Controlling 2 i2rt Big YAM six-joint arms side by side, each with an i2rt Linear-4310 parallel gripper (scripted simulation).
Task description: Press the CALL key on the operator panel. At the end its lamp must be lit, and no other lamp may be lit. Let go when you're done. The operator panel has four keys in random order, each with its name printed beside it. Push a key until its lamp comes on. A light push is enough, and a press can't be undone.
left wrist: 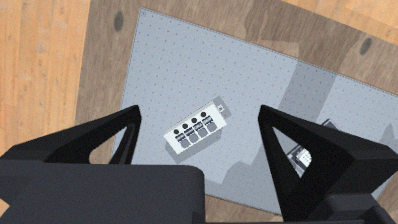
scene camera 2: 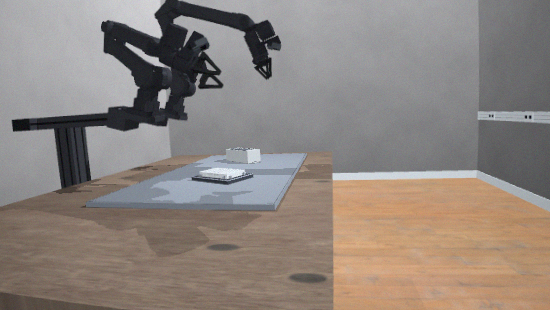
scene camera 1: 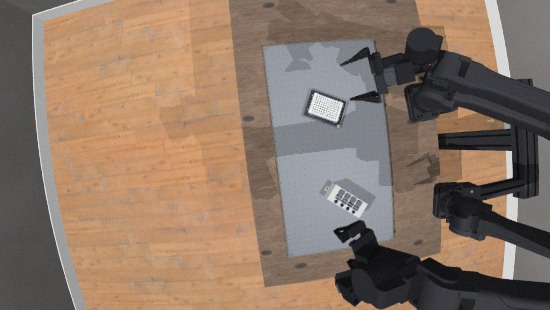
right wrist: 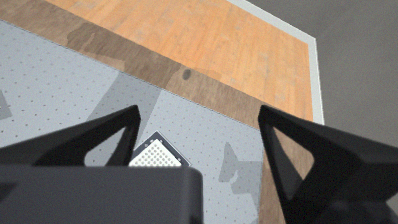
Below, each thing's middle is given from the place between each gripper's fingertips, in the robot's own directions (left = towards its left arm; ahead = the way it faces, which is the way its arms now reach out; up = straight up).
Right now the white operator panel (scene camera 1: 332,194) is 140 mm behind my left hand (scene camera 1: 342,245) and 330 mm below it. Also, from my left hand: white dotted block (right wrist: 151,156) (180 mm behind, 380 mm to the right, 350 mm below).
Now: the white dotted block 30 cm below my right hand (scene camera 2: 221,80), 2 cm to the left of it and 1 cm behind it. Also, from my right hand: white operator panel 40 cm to the left, 28 cm below, 2 cm ahead.
